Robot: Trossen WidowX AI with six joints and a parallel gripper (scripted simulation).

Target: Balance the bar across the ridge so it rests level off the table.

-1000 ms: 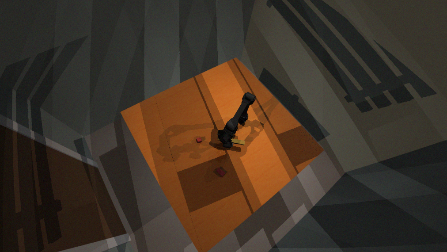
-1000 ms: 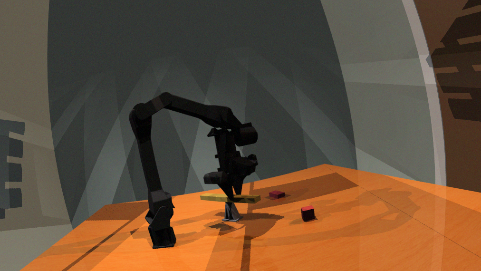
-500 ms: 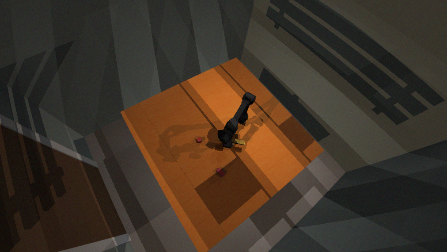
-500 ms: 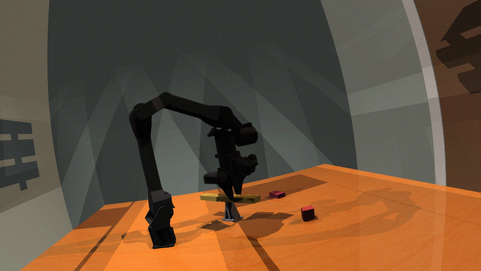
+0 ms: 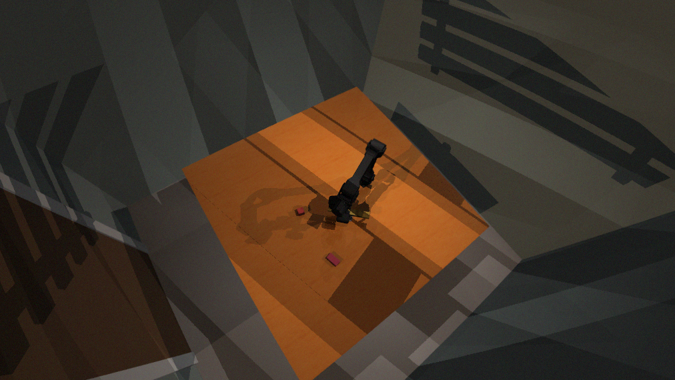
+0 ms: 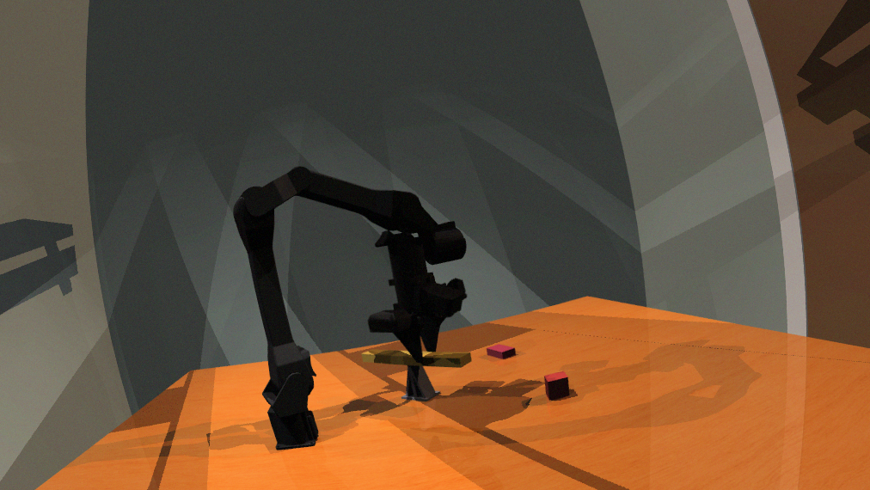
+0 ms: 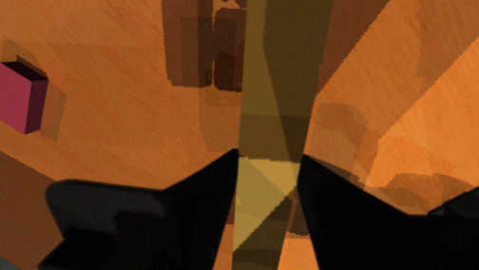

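Right now my gripper tip is 20 mm to the right of the yellow bar and 20 mm past it. From my gripper tip the other things lie so: flat pink block (180 mm ahead, 170 mm to the left, 70 mm below); then red cube (180 mm ahead, 140 mm to the right, 60 mm below).
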